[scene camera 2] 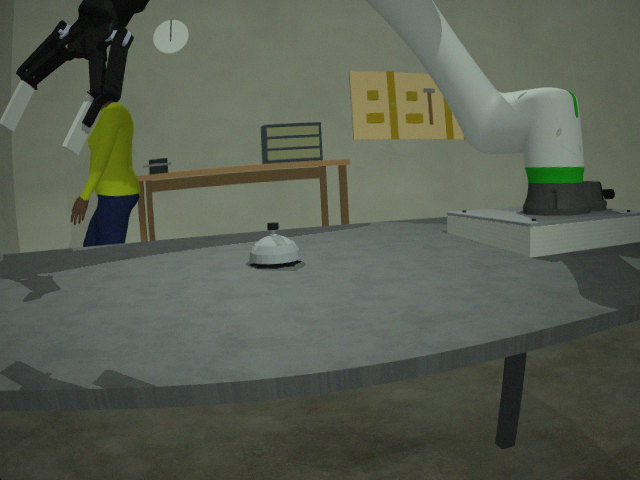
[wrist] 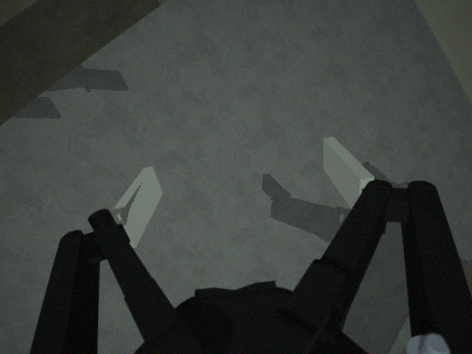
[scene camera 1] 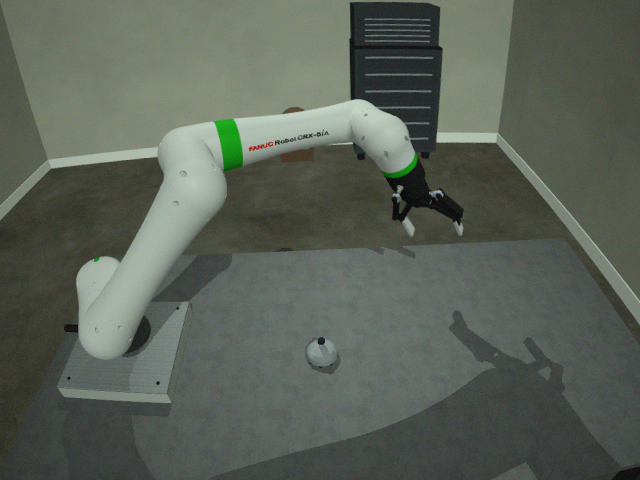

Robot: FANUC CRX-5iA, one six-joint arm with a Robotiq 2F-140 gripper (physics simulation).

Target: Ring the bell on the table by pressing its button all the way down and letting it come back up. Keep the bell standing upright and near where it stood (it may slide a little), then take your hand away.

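Frame: origin at the arm's base, x ahead, y left, z up, level; centimetres.
Seen in the pictures: gripper, between the fingertips: (scene camera 2: 35, 138) (wrist: 238, 167) (scene camera 1: 436, 232); arm's base, origin of its link: (scene camera 2: 556, 212).
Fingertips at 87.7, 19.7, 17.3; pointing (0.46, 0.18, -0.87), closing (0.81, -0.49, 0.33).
Note:
Offsets run from my fingertips to a thing's top centre, as dx, dy, dz. Level surfaces: height alone.
A silver dome bell {-32.7, -22.9, -16.0} (scene camera 1: 321, 353) (scene camera 2: 274, 250) stands upright on the grey table {dz -22.6} (scene camera 1: 248, 310) (scene camera 2: 361, 310). Its black button {-32.7, -22.9, -16.0} (scene camera 1: 321, 340) (scene camera 2: 272, 226) sits raised on top of the dome. My gripper (scene camera 1: 435, 231) (scene camera 2: 44, 135) (wrist: 238, 167) is open, with nothing between its pale fingertips. It hangs high above the table, well apart from the bell, to its right in scene camera 1 and up to its left in scene camera 2. The bell does not show in the wrist view.
The arm's base plate (scene camera 1: 173, 351) (scene camera 2: 568, 237) is on the table, left of the bell in scene camera 1. Beyond the table are a dark tool cabinet (scene camera 1: 398, 82), a wooden workbench (scene camera 2: 237, 173) and a person in a yellow top (scene camera 2: 112, 155).

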